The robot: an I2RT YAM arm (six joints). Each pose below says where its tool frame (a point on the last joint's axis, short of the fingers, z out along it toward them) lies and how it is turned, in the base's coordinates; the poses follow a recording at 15 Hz.
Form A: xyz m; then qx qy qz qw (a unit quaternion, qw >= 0).
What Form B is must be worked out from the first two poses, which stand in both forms.
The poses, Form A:
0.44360 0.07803 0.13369 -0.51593 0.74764 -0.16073 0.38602
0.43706 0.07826 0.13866 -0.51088 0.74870 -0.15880 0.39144
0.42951 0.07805 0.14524 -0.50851 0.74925 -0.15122 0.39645
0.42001 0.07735 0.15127 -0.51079 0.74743 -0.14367 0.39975
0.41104 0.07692 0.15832 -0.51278 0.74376 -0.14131 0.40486
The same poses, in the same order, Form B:
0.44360 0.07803 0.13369 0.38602 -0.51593 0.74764 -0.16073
0.43706 0.07826 0.13866 0.39144 -0.51088 0.74870 -0.15880
0.42951 0.07805 0.14524 0.39645 -0.50851 0.74925 -0.15122
0.42001 0.07735 0.15127 0.39975 -0.51079 0.74743 -0.14367
0.41104 0.07692 0.15832 0.40486 -0.51278 0.74376 -0.14131

